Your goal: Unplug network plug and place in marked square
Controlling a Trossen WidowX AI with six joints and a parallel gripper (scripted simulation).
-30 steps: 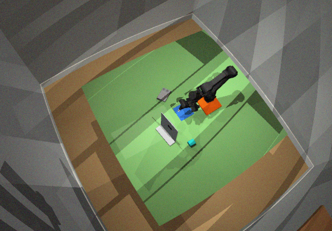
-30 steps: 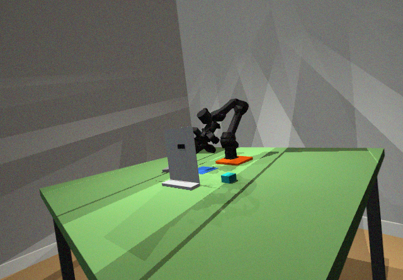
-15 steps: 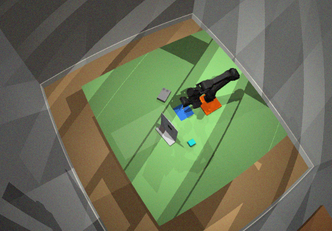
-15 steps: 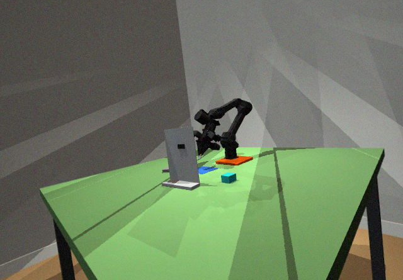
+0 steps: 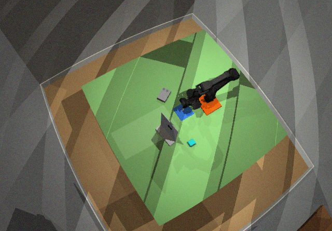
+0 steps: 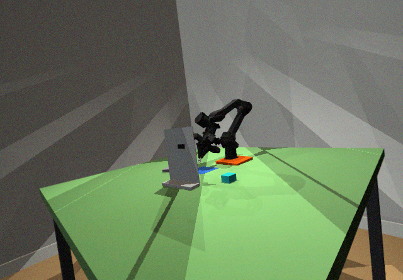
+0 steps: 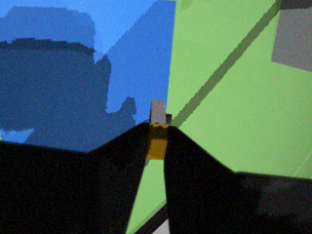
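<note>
The blue marked square lies 10 mm behind my gripper tip and 60 mm below it. The rest, counted from my gripper tip: yellow plug (right at my gripper tip); then small cyan cube (50 mm ahead, 260 mm to the left, 50 mm below).
</note>
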